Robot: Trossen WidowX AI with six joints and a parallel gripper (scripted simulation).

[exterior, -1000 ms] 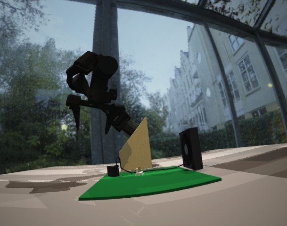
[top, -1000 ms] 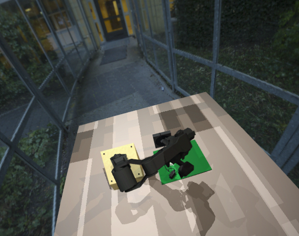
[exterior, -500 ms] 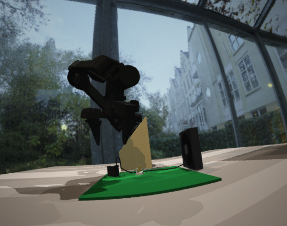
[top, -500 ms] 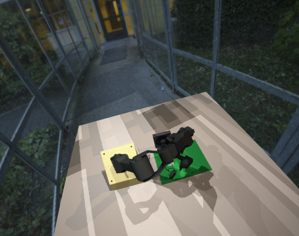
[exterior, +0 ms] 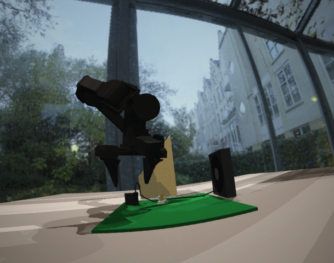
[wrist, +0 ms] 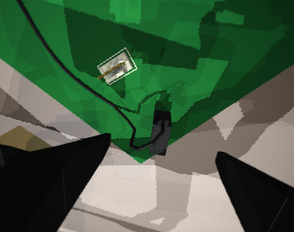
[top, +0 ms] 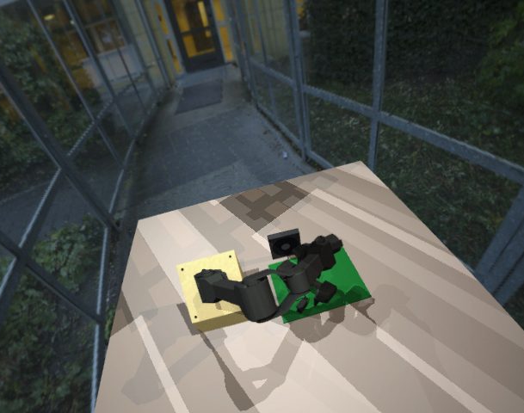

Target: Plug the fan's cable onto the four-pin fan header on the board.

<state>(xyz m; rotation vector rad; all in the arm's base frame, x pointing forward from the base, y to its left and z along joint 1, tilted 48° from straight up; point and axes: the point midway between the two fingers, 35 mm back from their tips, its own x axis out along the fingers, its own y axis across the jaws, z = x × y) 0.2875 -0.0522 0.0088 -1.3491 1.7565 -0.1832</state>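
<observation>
The black plug lies 1 cm behind my gripper tip, 1 cm to the right of it and 4 cm below it. Round my gripper tip: black fan 3 cm behind, 23 cm to the left; green board 6 cm ahead, 9 cm to the left, 7 cm below.
</observation>
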